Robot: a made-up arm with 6 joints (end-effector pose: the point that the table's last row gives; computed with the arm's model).
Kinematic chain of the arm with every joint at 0, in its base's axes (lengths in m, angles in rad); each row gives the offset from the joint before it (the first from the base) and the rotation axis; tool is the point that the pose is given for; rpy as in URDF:
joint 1: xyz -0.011 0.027 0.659 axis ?
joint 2: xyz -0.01 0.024 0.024 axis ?
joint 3: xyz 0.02 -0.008 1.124 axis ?
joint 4: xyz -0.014 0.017 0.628 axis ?
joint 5: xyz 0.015 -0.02 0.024 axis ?
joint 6: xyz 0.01 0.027 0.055 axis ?
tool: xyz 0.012 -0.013 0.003 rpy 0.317 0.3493 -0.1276
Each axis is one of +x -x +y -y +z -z.
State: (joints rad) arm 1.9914 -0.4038 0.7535 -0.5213 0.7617 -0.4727
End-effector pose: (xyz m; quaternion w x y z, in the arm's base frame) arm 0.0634 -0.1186 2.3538 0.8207 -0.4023 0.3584 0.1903
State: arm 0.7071 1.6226 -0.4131 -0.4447 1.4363 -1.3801
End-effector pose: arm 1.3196 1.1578 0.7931 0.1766 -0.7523 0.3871 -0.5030
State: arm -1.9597 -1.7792 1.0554 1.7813 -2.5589 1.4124
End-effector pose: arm 0.5660 1.4542 0.9175 0.3267 -0.6853 -0.4950 0.4226
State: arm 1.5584 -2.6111 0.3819 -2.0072 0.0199 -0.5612
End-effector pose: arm -0.0358 -1.1082 -0.7390 0.1553 0.8247 0.5145 -0.1760
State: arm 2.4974 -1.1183 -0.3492 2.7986 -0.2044 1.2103
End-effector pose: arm 1.3521 -1.0342 1.2203 0.6434 0.4510 0.6181 0.0257
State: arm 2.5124 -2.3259 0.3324 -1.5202 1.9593 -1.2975
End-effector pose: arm 1.1488 -0.7730 -0.3479 0.4184 -0.2733 0.7425 0.4460
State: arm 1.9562 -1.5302 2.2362 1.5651 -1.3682 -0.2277
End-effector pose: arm 0.2547 -0.6144 1.2714 0.0736 0.3376 0.6119 0.7115
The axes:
joint 1: +z
joint 2: +y
joint 3: +y
joint 4: +z
joint 5: +y
joint 6: +z

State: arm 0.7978 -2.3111 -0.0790 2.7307 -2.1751 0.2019
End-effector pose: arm -0.9393 -0.8997 -0.5069 0.4566 0.2618 0.1407 -0.8385
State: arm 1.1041 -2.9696 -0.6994 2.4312 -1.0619 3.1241
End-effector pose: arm 0.0481 0.1306 -1.0077 0.1000 0.6816 -0.4849 0.5388
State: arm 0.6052 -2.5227 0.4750 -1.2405 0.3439 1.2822
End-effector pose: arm -1.0758 -0.7314 -0.5243 0.5704 0.3959 -0.5763 0.4311
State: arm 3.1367 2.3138 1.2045 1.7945 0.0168 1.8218
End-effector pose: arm -0.5946 -0.0330 -0.7679 0.0133 -0.1668 -0.9805 0.1026
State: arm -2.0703 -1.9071 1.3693 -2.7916 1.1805 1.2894
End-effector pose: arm 0.6917 1.3314 0.8471 0.0229 -0.1319 0.8503 0.5090
